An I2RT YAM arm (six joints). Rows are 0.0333 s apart.
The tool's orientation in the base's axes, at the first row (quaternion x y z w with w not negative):
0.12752, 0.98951, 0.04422, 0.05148
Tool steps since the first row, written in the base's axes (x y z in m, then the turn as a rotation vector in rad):
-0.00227, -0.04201, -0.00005, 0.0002, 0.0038, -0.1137
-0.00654, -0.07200, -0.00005, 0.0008, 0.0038, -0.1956
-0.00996, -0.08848, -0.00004, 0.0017, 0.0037, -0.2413
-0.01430, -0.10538, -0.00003, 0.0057, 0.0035, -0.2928
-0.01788, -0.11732, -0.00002, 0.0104, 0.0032, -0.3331
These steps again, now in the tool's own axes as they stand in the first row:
-0.00860, -0.04105, -0.00333, 0.0111, -0.0077, 0.1130
-0.01220, -0.07100, -0.00605, 0.0179, -0.0158, 0.1942
-0.01315, -0.08773, -0.00767, 0.0212, -0.0203, 0.2395
-0.01331, -0.10509, -0.00943, 0.0219, -0.0247, 0.2910
-0.01294, -0.11748, -0.01073, 0.0210, -0.0279, 0.3314

